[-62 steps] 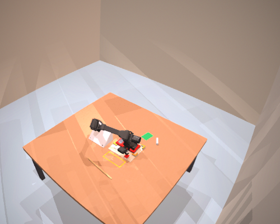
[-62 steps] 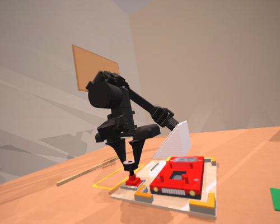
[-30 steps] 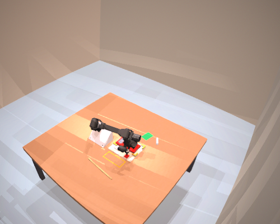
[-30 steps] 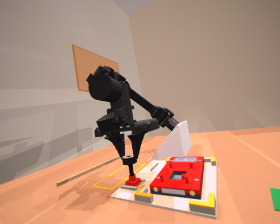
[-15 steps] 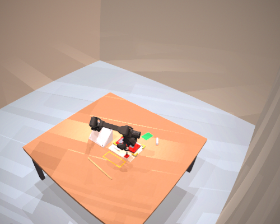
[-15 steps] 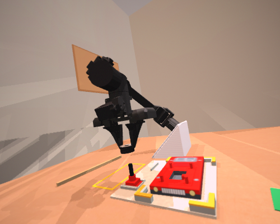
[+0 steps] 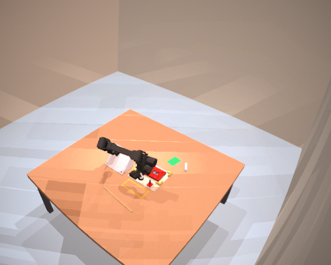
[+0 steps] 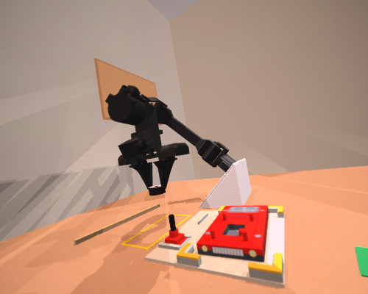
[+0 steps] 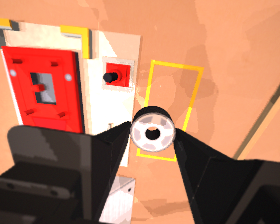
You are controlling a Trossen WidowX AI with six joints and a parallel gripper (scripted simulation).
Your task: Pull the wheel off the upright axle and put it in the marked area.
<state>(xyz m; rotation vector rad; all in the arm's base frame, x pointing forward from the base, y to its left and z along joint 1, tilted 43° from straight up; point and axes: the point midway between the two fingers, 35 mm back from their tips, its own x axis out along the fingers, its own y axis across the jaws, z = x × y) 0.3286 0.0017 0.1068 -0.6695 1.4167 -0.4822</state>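
Now: gripper tip 3 cm short of the black axle, 6 cm to the right of it and 7 cm above it. From my gripper tip the other things lie so: thin wooden stick: 3 cm behind, 20 cm to the right, 10 cm below; then green circuit board: 1 cm behind, 39 cm to the left, 11 cm below; then black wheel: right at my gripper tip.
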